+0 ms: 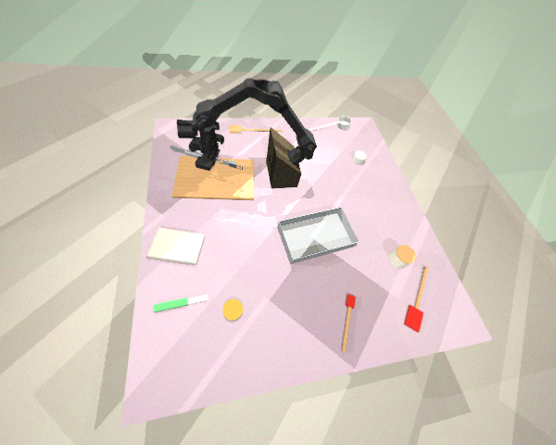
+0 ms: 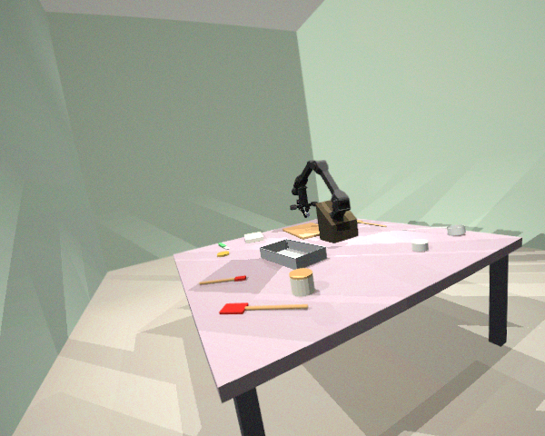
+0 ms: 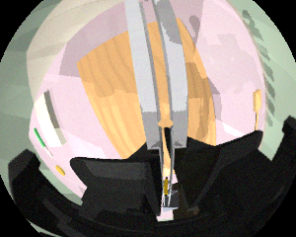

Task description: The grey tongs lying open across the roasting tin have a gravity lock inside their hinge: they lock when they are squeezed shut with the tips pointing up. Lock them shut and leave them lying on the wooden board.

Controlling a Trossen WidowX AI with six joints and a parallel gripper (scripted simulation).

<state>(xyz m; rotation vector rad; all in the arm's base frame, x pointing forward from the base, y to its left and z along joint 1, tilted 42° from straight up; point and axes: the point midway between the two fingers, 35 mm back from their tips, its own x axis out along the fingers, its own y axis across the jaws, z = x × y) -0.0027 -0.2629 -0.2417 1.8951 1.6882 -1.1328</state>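
The wooden board is 10 mm to the left of my gripper tip and 80 mm below it. The rest, counted from my gripper tip: roasting tin: 340 mm ahead, 430 mm to the left, 60 mm below; beige block: 350 mm ahead, 140 mm to the right, 80 mm below; yellow disc: 610 mm ahead, 60 mm to the left, 80 mm below.
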